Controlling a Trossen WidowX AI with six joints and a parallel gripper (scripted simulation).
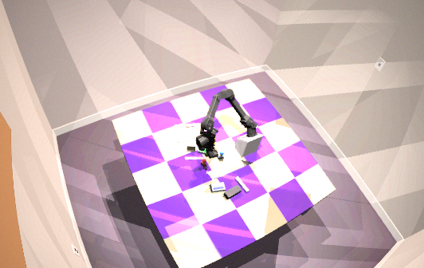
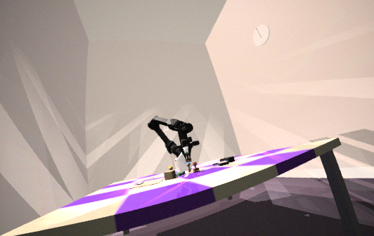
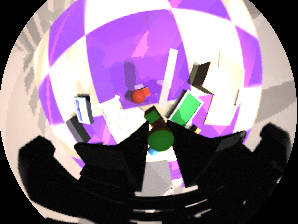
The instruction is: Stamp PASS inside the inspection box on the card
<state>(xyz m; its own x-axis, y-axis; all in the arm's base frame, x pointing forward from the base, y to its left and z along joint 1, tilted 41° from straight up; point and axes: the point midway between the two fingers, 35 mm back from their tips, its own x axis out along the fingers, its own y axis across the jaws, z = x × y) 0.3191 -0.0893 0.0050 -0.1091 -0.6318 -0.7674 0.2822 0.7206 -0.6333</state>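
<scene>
My gripper tip is 120 mm to the right of the white card and 100 mm above it. Also, from my gripper tip: green ink pad (40 mm behind, 70 mm to the right, 90 mm below); then yellow-knobbed stamp (120 mm behind, 90 mm to the right, 70 mm below); then brown block (30 mm ahead, 150 mm to the right, 70 mm below).
</scene>
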